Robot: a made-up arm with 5 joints. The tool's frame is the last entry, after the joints.
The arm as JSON. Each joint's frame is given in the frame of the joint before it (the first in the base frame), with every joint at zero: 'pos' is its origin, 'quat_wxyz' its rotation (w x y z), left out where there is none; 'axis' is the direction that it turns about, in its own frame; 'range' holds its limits. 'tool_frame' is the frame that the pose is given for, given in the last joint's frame.
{
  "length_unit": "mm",
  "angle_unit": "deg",
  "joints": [
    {
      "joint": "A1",
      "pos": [
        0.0,
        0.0,
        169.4
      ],
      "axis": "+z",
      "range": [
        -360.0,
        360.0
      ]
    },
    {
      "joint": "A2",
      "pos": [
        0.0,
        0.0,
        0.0
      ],
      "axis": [
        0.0,
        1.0,
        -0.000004
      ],
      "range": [
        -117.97,
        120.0
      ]
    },
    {
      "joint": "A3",
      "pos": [
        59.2,
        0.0,
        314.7
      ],
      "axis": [
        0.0,
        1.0,
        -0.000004
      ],
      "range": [
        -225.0,
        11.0
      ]
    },
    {
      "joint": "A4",
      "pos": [
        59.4,
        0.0,
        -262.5
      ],
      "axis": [
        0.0,
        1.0,
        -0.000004
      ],
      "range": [
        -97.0,
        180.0
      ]
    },
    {
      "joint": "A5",
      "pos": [
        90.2,
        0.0,
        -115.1
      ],
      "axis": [
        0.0,
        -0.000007,
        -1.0
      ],
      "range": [
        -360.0,
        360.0
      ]
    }
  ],
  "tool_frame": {
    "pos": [
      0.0,
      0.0,
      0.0
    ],
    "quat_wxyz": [
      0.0,
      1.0,
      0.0,
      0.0
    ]
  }
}
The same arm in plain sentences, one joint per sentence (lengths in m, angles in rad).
The arm has five revolute joints in a row. What follows holds with every joint at zero, and every direction is one of the base frame's.
The first joint sits 0.1694 m along +z from the base frame's origin and turns about +z, from -6.2832 to 6.2832 rad.
The second joint sits at the same point as the first joint and turns about +y, from -2.059 to 2.0944 rad.
The third joint sits 0.0592 m along +x and 0.3147 m along +z from the second joint and turns about +y, from -3.927 to 0.192 rad.
The fourth joint sits 0.0594 m along +x and 0.2625 m along -z from the third joint and turns about +y, from -1.693 to 3.1416 rad.
The fifth joint sits 0.0902 m along +x and 0.1151 m along -z from the fourth joint and turns about -z, from -6.2832 to 6.2832 rad.
The tool frame, which is the frame that the pose is given for, sits at the same point as the fifth joint; its axes are the base frame's turned by roll 3.1416, pitch 0 and yaw 0 rad (as in URDF: about the fixed x, then y, then z).

